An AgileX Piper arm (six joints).
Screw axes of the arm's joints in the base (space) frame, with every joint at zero. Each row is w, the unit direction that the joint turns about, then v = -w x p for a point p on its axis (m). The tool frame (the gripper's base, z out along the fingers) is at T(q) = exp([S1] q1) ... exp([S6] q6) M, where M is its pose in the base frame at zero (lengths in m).
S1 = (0, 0, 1, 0, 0, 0)
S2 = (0, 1, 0, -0.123, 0, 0)
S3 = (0, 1, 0, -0.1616, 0, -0.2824)
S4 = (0.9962, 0, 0.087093, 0, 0.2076, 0)
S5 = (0, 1, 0, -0.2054, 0, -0.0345)
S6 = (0.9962, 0, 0.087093, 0, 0.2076, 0)
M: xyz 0.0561 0 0.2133 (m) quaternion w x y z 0.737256 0 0.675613 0
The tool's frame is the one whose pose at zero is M.
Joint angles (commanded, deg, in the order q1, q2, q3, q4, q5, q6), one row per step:
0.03 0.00 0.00 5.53 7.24 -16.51
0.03 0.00 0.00 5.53 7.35 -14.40
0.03 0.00 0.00 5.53 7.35 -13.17
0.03 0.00 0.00 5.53 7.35 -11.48
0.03 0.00 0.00 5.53 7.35 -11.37
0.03 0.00 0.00 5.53 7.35 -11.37
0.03 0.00 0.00 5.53 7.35 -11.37
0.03 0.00 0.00 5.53 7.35 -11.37
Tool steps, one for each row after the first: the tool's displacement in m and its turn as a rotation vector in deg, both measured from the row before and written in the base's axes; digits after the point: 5 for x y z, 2 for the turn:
-0.00001 0.00002 -0.00017 2.11 0.14 -0.07
0.00000 0.00000 0.00000 1.23 0.02 -0.05
0.00000 0.00000 0.00000 1.69 0.02 -0.07
0.00000 0.00000 0.00000 0.11 0.00 0.00
0.00000 0.00000 0.00000 0.00 0.00 0.00
0.00000 0.00000 0.00000 0.00 0.00 0.00
0.00000 0.00000 0.00000 0.00 0.00 0.00

